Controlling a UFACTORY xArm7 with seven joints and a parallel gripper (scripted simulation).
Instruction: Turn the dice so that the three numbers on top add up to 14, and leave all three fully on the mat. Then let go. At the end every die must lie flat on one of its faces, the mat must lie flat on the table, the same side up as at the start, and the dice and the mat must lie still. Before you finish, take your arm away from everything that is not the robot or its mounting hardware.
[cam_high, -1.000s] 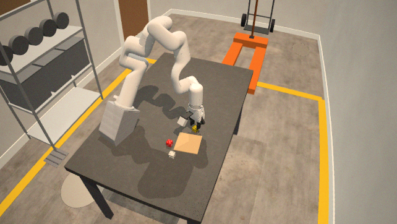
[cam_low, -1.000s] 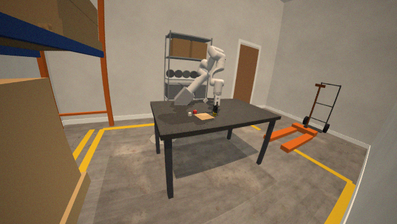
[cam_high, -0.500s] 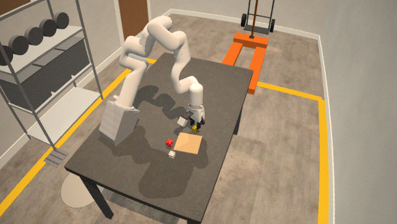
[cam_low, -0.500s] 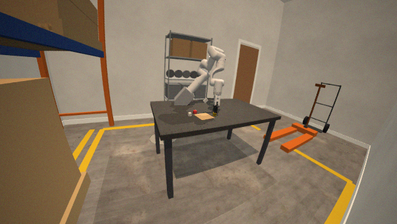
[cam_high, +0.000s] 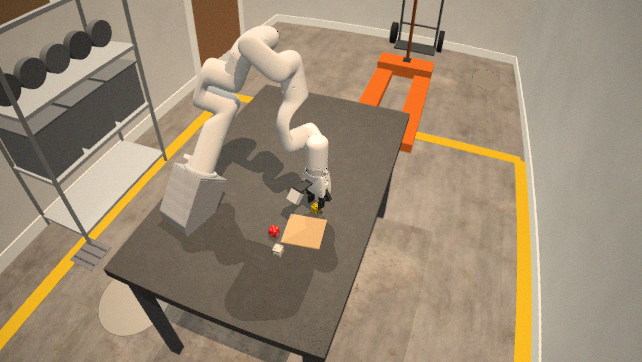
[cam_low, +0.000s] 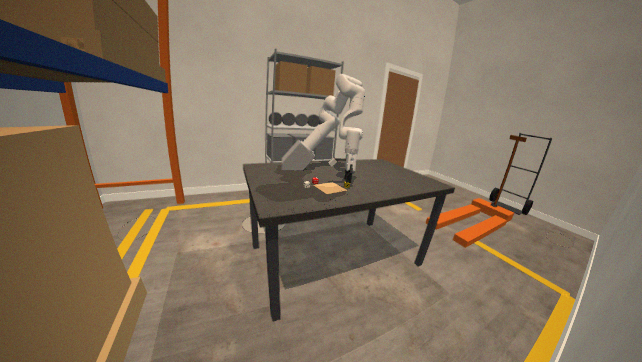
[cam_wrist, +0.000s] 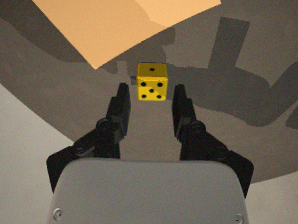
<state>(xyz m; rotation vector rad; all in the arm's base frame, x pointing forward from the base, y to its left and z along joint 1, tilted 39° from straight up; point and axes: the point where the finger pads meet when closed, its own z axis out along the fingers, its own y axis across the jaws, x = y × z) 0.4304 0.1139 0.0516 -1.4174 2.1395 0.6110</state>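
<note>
Right now my hand is 4 cm above the yellow die. Also, from my hand: mat (11 cm to the right, 5 cm below); then red die (17 cm to the right, 9 cm behind, 4 cm below); then white die (24 cm to the right, 4 cm below, 4 cm behind).
</note>
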